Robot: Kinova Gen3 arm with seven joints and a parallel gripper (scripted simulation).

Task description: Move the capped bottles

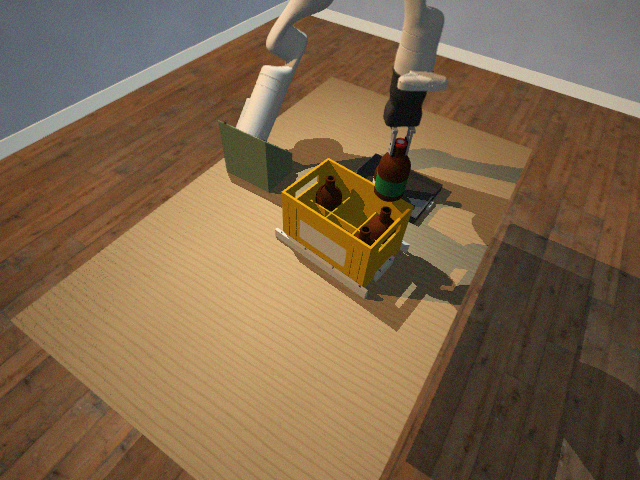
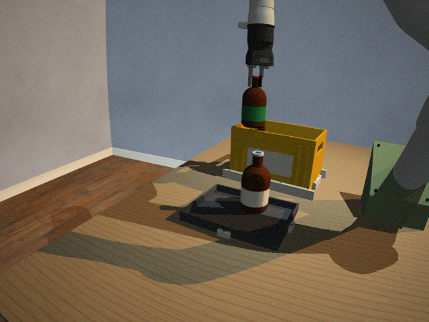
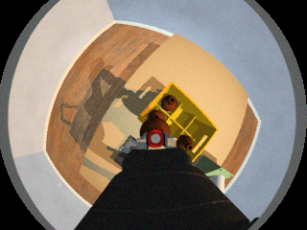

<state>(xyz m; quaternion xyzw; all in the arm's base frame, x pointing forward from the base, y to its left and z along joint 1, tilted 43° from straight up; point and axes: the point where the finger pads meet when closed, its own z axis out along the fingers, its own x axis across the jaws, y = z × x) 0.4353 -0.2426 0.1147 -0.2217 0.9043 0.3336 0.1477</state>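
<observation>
The white-label bottle is 5 cm behind my hand, 18 cm to the left of it and 24 cm below it. The rest, counted from my hand: yellow crate 8 cm behind, 6 cm to the right, 24 cm below; dark tray 2 cm behind, 23 cm to the left, 31 cm below.
</observation>
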